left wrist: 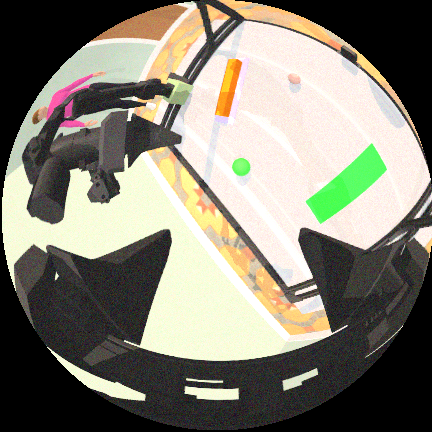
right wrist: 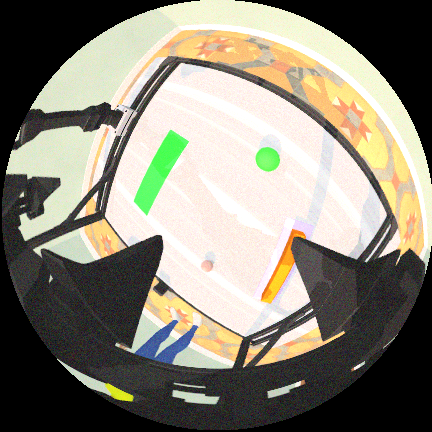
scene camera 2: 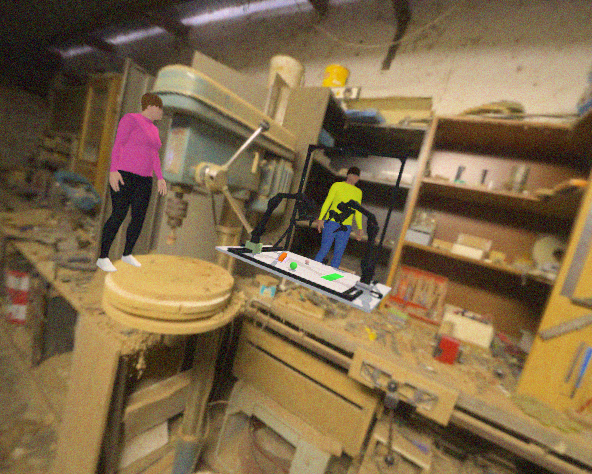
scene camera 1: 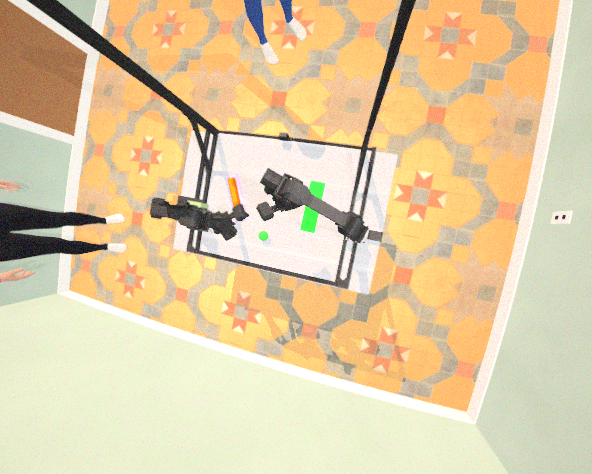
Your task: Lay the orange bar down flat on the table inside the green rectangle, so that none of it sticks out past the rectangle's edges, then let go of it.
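Where they show: left gripper, fingertip midpoint: (left wrist: 237, 235) (right wrist: 45, 180) (scene camera 2: 329, 228) (scene camera 1: 275, 214); right gripper, fingertip midpoint: (left wrist: 171, 139) (right wrist: 229, 243) (scene camera 2: 303, 231) (scene camera 1: 241, 219); left arm's base, origin of the base link: (right wrist: 116, 118) (scene camera 2: 365, 282); right arm's base, origin of the base link: (left wrist: 168, 89) (scene camera 2: 254, 242).
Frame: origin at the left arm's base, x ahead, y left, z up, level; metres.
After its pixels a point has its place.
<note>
The orange bar (scene camera 1: 233, 191) {y -0.072, x 0.724, z -0.030 m} (scene camera 2: 283, 256) {y -0.007, x 0.686, z -0.033 m} (left wrist: 229, 88) {y -0.034, x 0.691, z -0.034 m} (right wrist: 280, 272) {y -0.040, x 0.706, z -0.030 m} lies flat on the table within a pale lilac patch. The green rectangle (scene camera 1: 310, 220) {y -0.007, x 0.256, z -0.062 m} (scene camera 2: 331, 277) {y -0.045, x 0.258, z -0.062 m} (left wrist: 350, 182) {y -0.089, x 0.264, z -0.062 m} (right wrist: 162, 170) {y -0.057, x 0.279, z -0.062 m} lies on the table to the right of the bar in scene camera 1, apart from it. My right gripper (scene camera 1: 235, 222) {y 0.059, x 0.525, z 0.218 m} (right wrist: 229, 243) {y 0.059, x 0.525, z 0.218 m} is open and empty, above the table near the bar's lower end in scene camera 1; one finger hides part of the bar in the right wrist view. My left gripper (left wrist: 237, 235) {y 0.001, x 0.355, z 0.289 m} is open and empty, raised above the table.
A green ball (scene camera 1: 263, 236) {y 0.137, x 0.484, z -0.011 m} (scene camera 2: 293, 266) {y 0.158, x 0.479, z -0.036 m} (left wrist: 241, 166) {y 0.124, x 0.484, z -0.014 m} (right wrist: 267, 159) {y 0.133, x 0.496, z -0.009 m} is between bar and rectangle, toward the lower table edge in scene camera 1. A small pink ball (left wrist: 294, 78) {y -0.180, x 0.547, z -0.031 m} (right wrist: 207, 266) {y -0.173, x 0.558, z -0.032 m} is also there. A pale green block (scene camera 2: 253, 247) {y 0.134, x 0.895, z -0.019 m} (left wrist: 181, 92) {y 0.076, x 0.884, z -0.023 m} is at the right arm's base. A black frame surrounds the table.
</note>
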